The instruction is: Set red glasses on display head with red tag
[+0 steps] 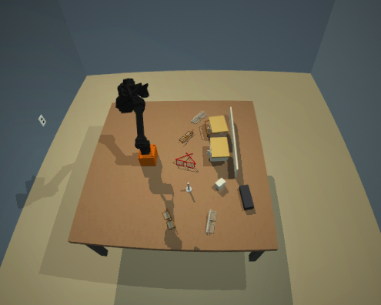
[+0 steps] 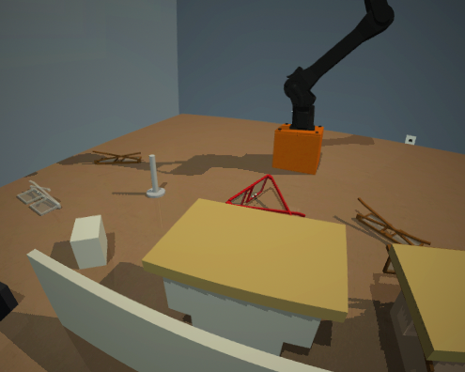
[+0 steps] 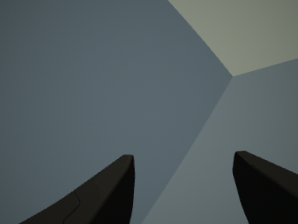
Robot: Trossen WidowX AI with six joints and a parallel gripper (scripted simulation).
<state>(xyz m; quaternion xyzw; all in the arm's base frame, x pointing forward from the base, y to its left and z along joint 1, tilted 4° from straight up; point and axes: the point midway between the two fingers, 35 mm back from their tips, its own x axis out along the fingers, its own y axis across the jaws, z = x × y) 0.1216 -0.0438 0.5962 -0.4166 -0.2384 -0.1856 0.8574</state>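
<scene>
The grey post lies 170 mm ahead of my gripper tip, 190 mm to the right of it and 700 mm below it. The rest, counted from my gripper tip: white cube: 380 mm ahead, 170 mm to the right, 690 mm below; black box: 540 mm ahead, 280 mm to the right, 700 mm below; tall white panel: 520 mm ahead, 180 mm to the left, 670 mm below.
</scene>
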